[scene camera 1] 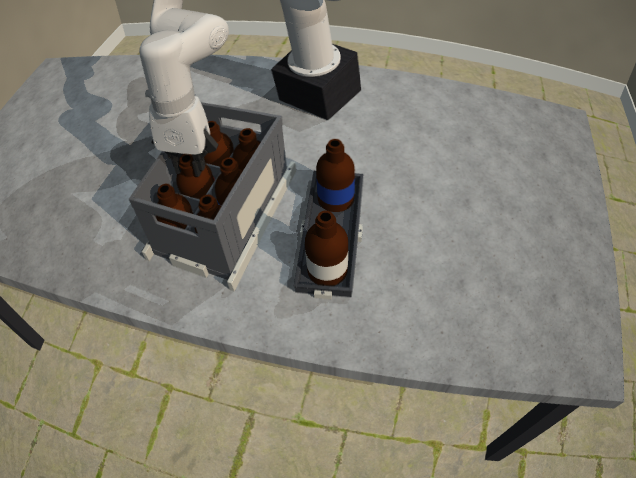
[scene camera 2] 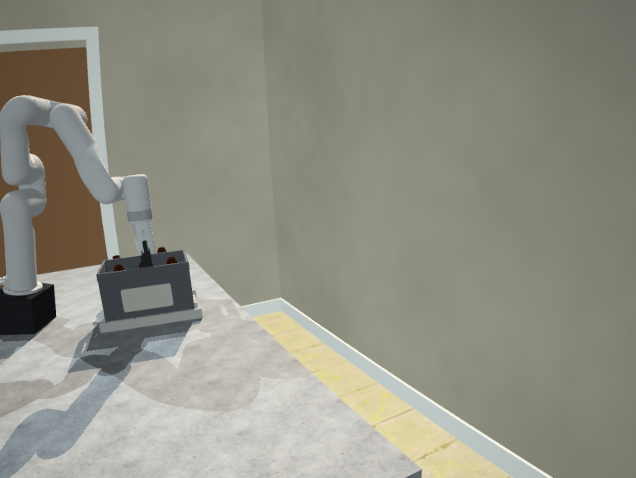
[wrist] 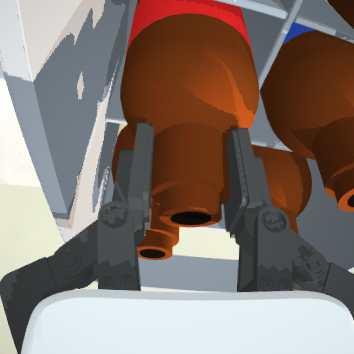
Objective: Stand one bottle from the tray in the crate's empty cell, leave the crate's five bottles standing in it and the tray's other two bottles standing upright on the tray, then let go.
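Seen in the pictures: gripper, fingertip midpoint: [scene camera 1: 190, 170] [wrist: 189, 144]; arm's base, link origin: [scene camera 1: 314, 59] [scene camera 2: 22, 288].
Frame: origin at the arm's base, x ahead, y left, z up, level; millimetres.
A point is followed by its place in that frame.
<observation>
My gripper [scene camera 1: 187, 167] {z 10, x 393, y -180 mm} [scene camera 2: 146, 261] [wrist: 189, 144] {z 10, x 393, y -180 mm} is shut on the neck of a brown bottle with a red label [scene camera 1: 194, 180] {z 2, x 412, y -167 mm} [wrist: 190, 75] {z 2, x 359, y -180 mm}. That bottle is upright in the middle cell of the grey crate's [scene camera 1: 177, 246] {z -62, x 519, y -185 mm} [scene camera 2: 110, 295] {z -18, x 265, y -209 mm} left row; its base is hidden, so I cannot tell whether it rests on the crate floor. Brown bottles stand in the cells around it, such as the front left one [scene camera 1: 174, 206] {z 1, x 476, y -188 mm} and the back left one [scene camera 1: 218, 147] {z -5, x 315, y -147 mm}. A blue-label bottle [scene camera 1: 335, 172] {z -12, x 357, y 90 mm} and a white-label bottle [scene camera 1: 326, 246] {z -9, x 524, y 94 mm} stand upright on the dark tray [scene camera 1: 355, 241] {z -100, x 445, y 136 mm}.
Pale strips, such as the long one [scene camera 1: 257, 231] {z -96, x 445, y -49 mm} [scene camera 2: 149, 321] {z -111, x 362, y -242 mm}, lie along the crate's foot. The tray stands right of the crate in the first scene view. The arm's black base block [scene camera 1: 316, 89] {z -25, x 90, y 17 mm} [scene camera 2: 17, 318] {z -72, x -27, y -71 mm} is behind them on the grey table [scene camera 1: 462, 231] {z -125, x 378, y 349 mm} [scene camera 2: 246, 426] {z -125, x 406, y -851 mm}.
</observation>
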